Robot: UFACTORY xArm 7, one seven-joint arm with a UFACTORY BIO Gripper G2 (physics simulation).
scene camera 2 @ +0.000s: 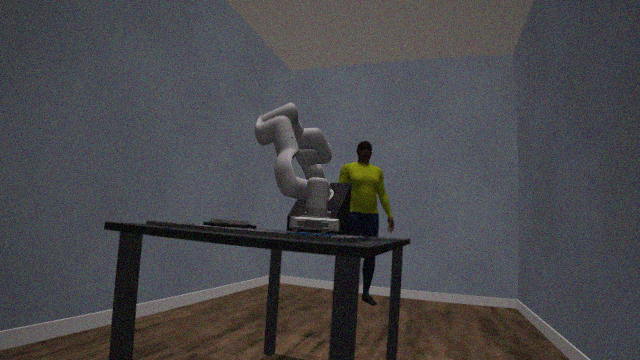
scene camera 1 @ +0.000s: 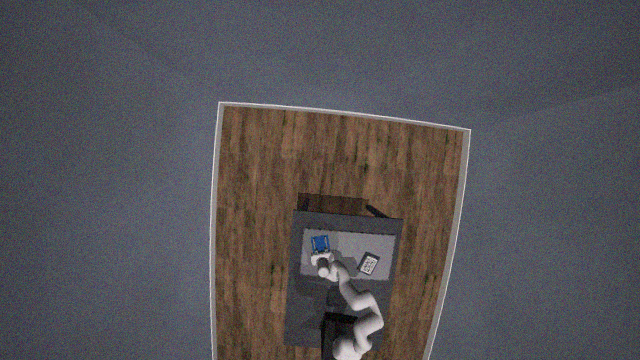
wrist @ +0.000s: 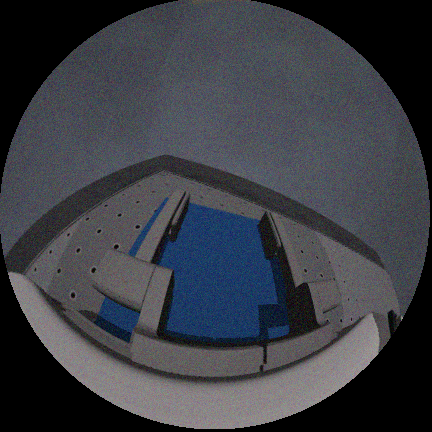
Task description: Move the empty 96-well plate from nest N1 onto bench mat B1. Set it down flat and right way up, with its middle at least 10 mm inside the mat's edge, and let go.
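Places are measured from the arm's base along level axes (x left, y ahead, z down), in millimetres.
Where they show: hand, its tool point: [scene camera 2: 310, 230] [scene camera 1: 319, 240] [wrist: 227, 223].
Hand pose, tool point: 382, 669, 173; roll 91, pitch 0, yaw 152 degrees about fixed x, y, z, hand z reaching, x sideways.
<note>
After its pixels a point has its place, as x, y, z.
The 96-well plate [scene camera 1: 370, 264] @(-41, 609, 160) [scene camera 2: 229, 221] @(5, 641, 164) is light with rows of dark marks. It sits in the dark nest N1 [scene camera 1: 367, 254] [scene camera 2: 230, 225], at the right of the deck in the overhead view and at the left in the side view. The blue bench mat B1 [scene camera 1: 320, 238] @(381, 682, 182) [wrist: 220, 300] @(356, 618, 182) lies flat at the deck's left in the overhead view. My gripper [scene camera 1: 320, 244] @(382, 669, 173) [scene camera 2: 313, 230] @(382, 669, 173) [wrist: 224, 226] @(382, 669, 173) is low over the mat, its fingers drawn in with nothing between them. Bare blue shows between the two fingers in the wrist view. Whether the fingertips touch the mat cannot be told.
A grey perforated deck board [scene camera 1: 350, 240] @(162, 735, 185) [wrist: 107, 220] @(463, 605, 185) lies on the dark table [scene camera 1: 345, 220] @(246, 866, 198) [scene camera 2: 240, 239] @(323, 893, 205). My arm [scene camera 1: 361, 300] @(123, 579, -233) [scene camera 2: 287, 160] @(233, 614, -58) reaches over the table from its base. In the side view a person in a yellow top [scene camera 2: 364, 185] stands behind the table.
</note>
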